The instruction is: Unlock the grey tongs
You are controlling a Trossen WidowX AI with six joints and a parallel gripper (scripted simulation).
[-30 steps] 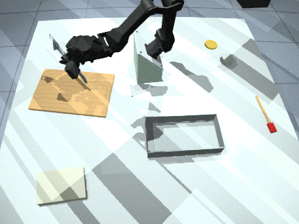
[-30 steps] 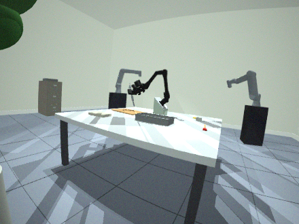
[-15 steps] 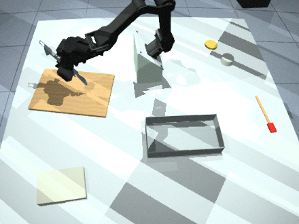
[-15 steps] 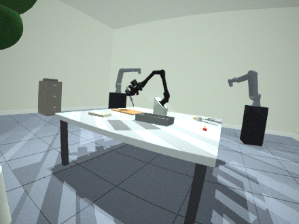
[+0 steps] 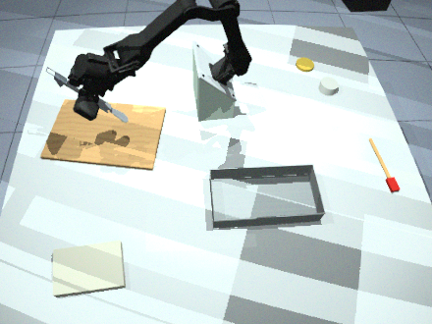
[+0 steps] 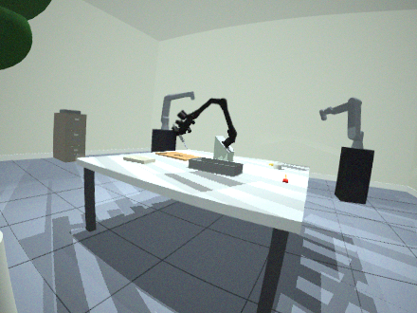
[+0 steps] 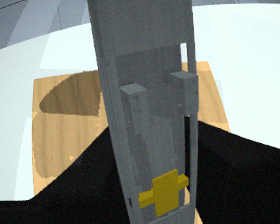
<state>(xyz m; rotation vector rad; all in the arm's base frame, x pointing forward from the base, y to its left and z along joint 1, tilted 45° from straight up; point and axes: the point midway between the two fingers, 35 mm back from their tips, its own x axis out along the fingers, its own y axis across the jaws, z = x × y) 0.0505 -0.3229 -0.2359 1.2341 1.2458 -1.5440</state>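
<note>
My gripper tip is now 1 cm short of the yellow lock piece, 3 cm to the right of it and 2 cm below it. The rest, counted from my gripper tip: grey roasting tin: 33 cm ahead, 47 cm to the left, 14 cm below; then wooden board: 1 cm ahead, 4 cm to the left, 16 cm below; then cream slab: 44 cm ahead, 3 cm to the right, 16 cm below.
</note>
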